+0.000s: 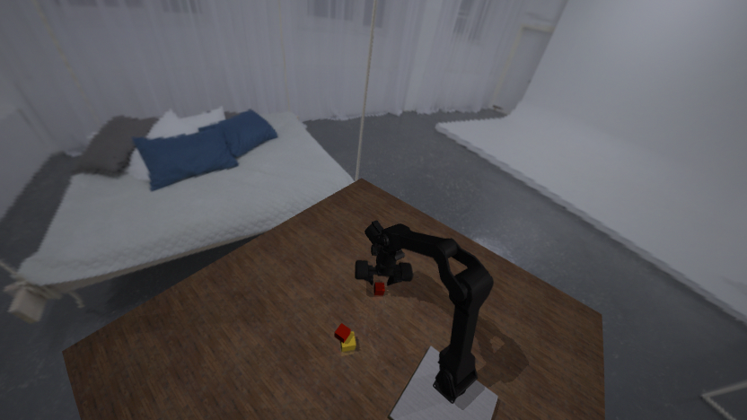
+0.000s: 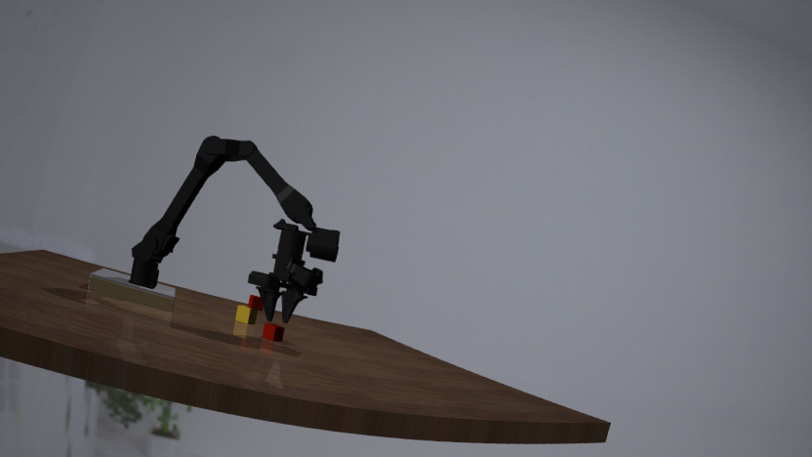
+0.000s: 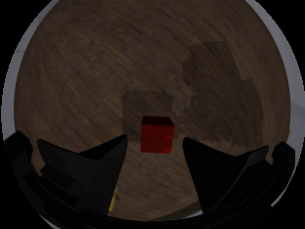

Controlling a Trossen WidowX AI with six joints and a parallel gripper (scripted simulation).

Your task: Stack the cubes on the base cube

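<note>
Right now my gripper tip is 6 cm past the yellow cube, 21 cm to the right of it and 2 cm above it.
</note>
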